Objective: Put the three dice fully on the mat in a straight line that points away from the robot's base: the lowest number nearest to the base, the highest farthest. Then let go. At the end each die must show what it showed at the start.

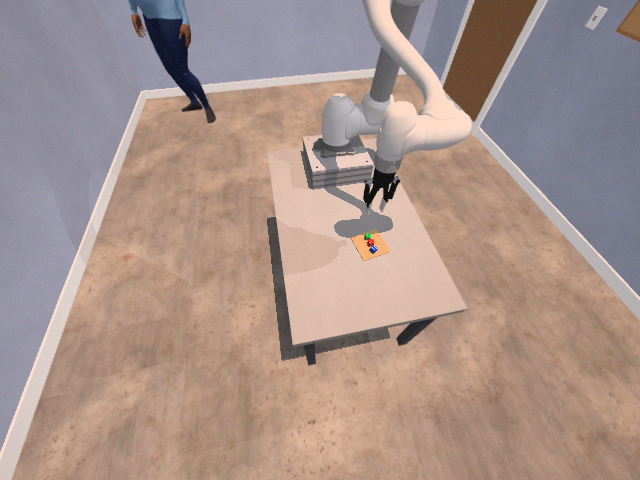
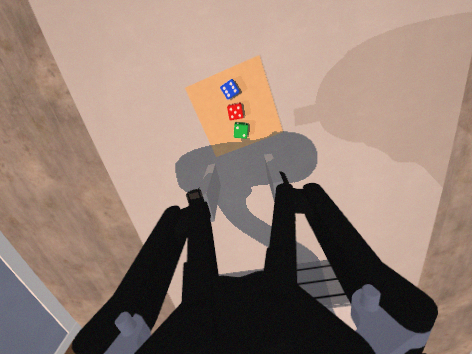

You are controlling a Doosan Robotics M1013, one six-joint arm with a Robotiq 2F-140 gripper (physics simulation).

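Seen in the pictures: gripper, between the fingertips: (image 1: 374, 211) (image 2: 241, 170); arm's base, origin of its link: (image 1: 335, 147).
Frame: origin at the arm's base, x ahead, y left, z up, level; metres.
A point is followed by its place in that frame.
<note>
An orange mat (image 1: 383, 249) {x 0.642, y 0.091, z -0.110 m} (image 2: 202, 100) {x 0.630, y 0.096, z -0.111 m} lies on the table. A green die (image 1: 368, 236) {x 0.573, y 0.035, z -0.086 m} (image 2: 241, 130) {x 0.568, y 0.035, z -0.086 m} showing two lies on it, nearest the robot's base. A red die (image 1: 371, 242) {x 0.609, y 0.039, z -0.086 m} (image 2: 235, 111) {x 0.603, y 0.039, z -0.086 m} showing five lies in the middle. A blue die (image 1: 373, 249) {x 0.647, y 0.037, z -0.086 m} (image 2: 230, 89) {x 0.639, y 0.041, z -0.086 m} showing six lies farthest, turned at an angle to the others. The three dice lie fully on the mat in a roughly straight row, with small gaps. My gripper (image 1: 376, 208) {x 0.561, y 0.038, z 0.082 m} (image 2: 241, 170) {x 0.561, y 0.038, z 0.082 m} is open and empty, above the table on the base side of the mat, apart from the dice.
The table (image 1: 361, 294) {x 0.836, y -0.070, z -0.114 m} bears the robot's base block (image 1: 341, 176) {x 0.189, y -0.007, z -0.047 m} at its back end. The arm's shadow falls between the base block and the mat, touching the mat's near edge. A person (image 1: 173, 51) stands on the floor at the back left, away from the table.
</note>
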